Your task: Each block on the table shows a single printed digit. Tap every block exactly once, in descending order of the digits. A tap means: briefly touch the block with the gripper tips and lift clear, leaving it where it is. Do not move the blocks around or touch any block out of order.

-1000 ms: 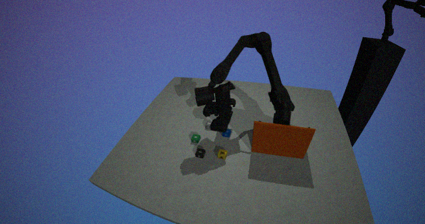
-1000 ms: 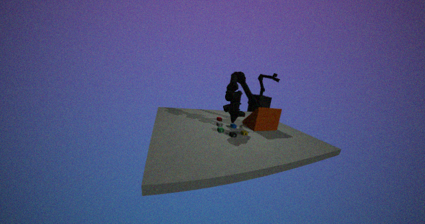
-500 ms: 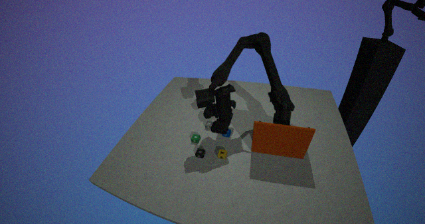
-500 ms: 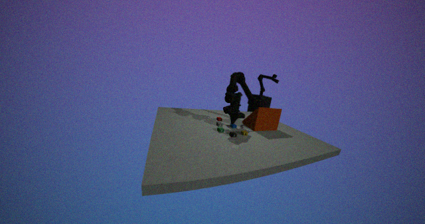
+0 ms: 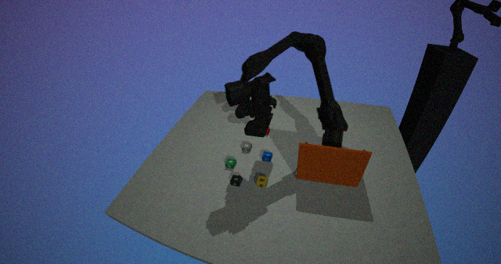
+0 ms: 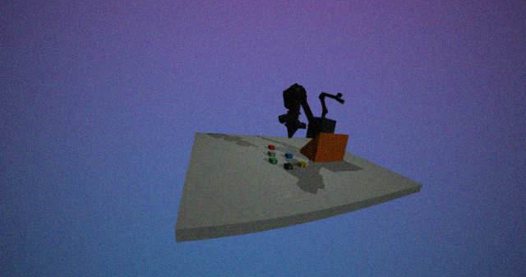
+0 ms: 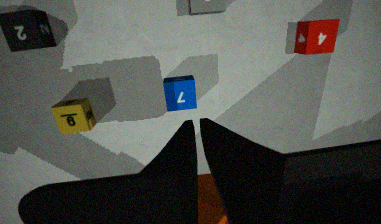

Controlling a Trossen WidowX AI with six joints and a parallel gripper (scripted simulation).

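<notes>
Now: gripper tip 100 mm above the grey block, 80 mm short of it and 30 mm to the left of it. Round my gripper tip: yellow block: 130 mm to the left, 100 mm below, 20 mm behind; then green block: 120 mm ahead, 100 mm below, 60 mm to the left; then blue block: 100 mm below, 10 mm to the left, 10 mm behind.
</notes>
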